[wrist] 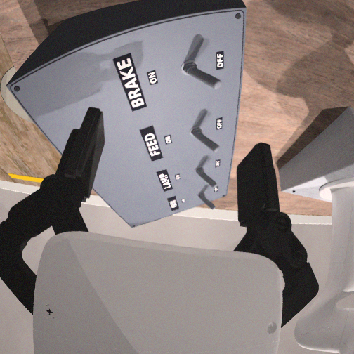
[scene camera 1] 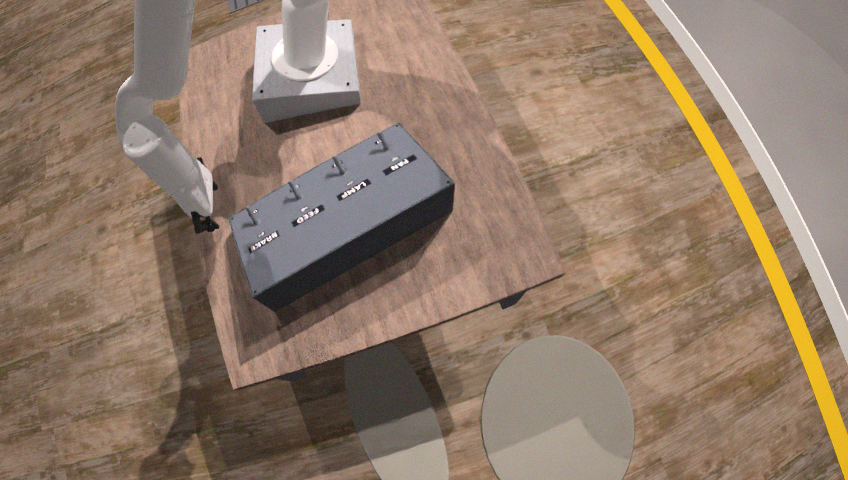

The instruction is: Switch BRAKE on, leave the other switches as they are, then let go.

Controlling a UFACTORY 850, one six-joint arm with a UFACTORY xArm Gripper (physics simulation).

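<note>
A dark grey switch box (scene camera 1: 357, 208) (wrist: 125, 190) stands on the table, with four toggle switches in a row. The BRAKE switch (scene camera 1: 252, 217) (wrist: 205, 76) is at the left end in the scene view and its lever leans to the OFF side. The FEED switch (scene camera 1: 293, 190) (wrist: 205, 139), LAMP switch (scene camera 1: 339, 167) (wrist: 208, 178) and FAN switch (scene camera 1: 382, 142) (wrist: 206, 200) also lean to OFF. My gripper (scene camera 1: 215, 205) (wrist: 177, 138) is open and empty, beyond the BRAKE end of the box. It touches no switch.
The wooden table (scene camera 1: 505, 243) has its left edge below my gripper. The arm's metal base block (scene camera 1: 306, 104) (wrist: 320, 160) stands behind the box. Two round pale discs (scene camera 1: 559, 404) (scene camera 1: 404, 416) show beyond the table's front edge, and a yellow line (scene camera 1: 702, 133) curves along the floor at the right.
</note>
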